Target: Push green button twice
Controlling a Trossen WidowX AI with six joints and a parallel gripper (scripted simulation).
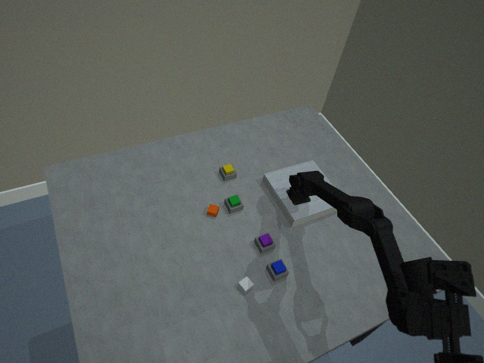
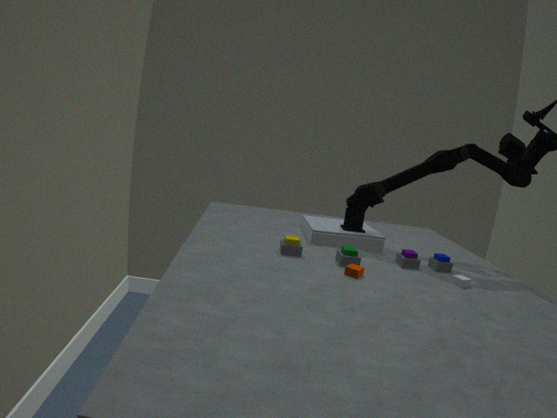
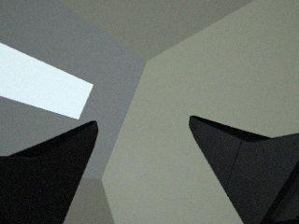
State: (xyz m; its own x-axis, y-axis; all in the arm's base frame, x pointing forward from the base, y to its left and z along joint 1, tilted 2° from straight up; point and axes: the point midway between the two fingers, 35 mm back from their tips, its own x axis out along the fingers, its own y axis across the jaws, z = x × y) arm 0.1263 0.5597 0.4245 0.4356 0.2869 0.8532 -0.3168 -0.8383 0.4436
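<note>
The green button lies 90 mm ahead of my gripper tip, 610 mm to the right of it and 470 mm below it. The rest, counted from my gripper tip: blue button 50 mm ahead, 350 mm to the right, 470 mm below; then purple button 50 mm ahead, 440 mm to the right, 470 mm below; then white block 150 mm ahead, 340 mm to the right, 490 mm below.
</note>
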